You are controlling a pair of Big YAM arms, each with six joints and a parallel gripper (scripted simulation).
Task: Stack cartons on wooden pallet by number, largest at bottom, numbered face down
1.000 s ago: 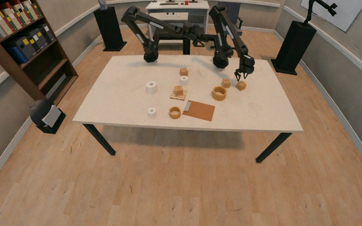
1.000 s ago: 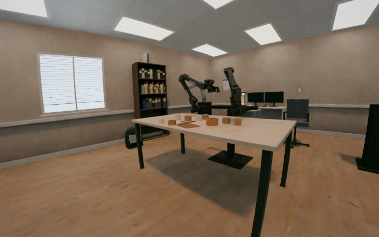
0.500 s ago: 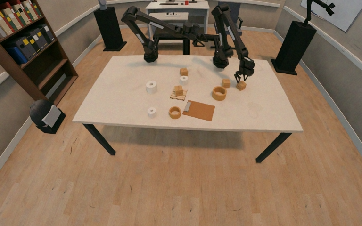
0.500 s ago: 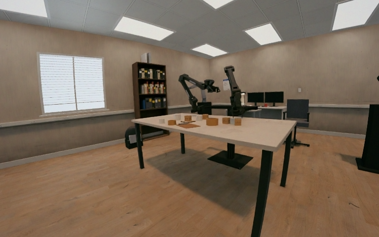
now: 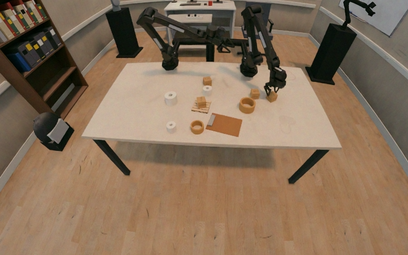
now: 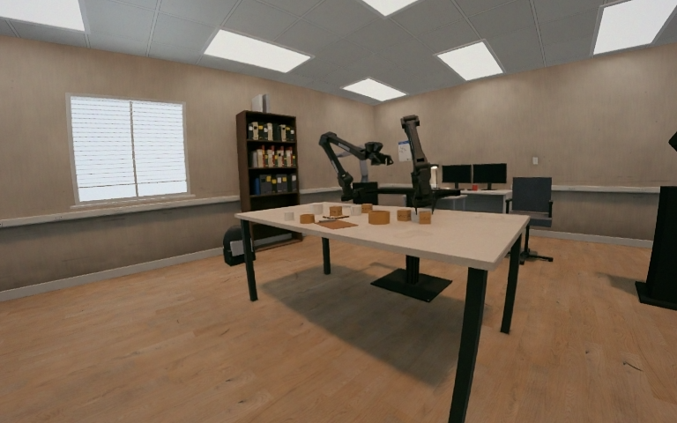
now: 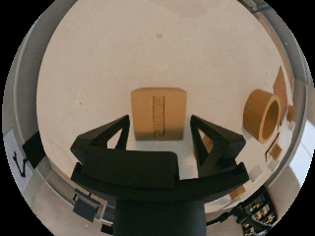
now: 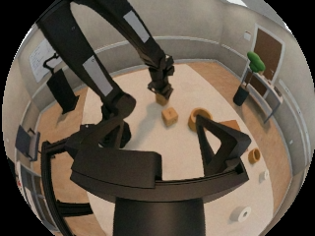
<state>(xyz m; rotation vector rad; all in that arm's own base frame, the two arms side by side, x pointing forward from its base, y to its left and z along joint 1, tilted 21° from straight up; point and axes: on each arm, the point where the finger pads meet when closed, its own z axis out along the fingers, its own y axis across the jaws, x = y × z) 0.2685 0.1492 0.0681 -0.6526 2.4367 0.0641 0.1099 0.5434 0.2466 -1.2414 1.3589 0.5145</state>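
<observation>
Right now my left hand is 17 cm short of the carton, 52 cm to the left of it and 1 cm above it. From my left hand the other things lie so: wooden pallet 18 cm ahead, 52 cm to the right, 4 cm below.
</observation>
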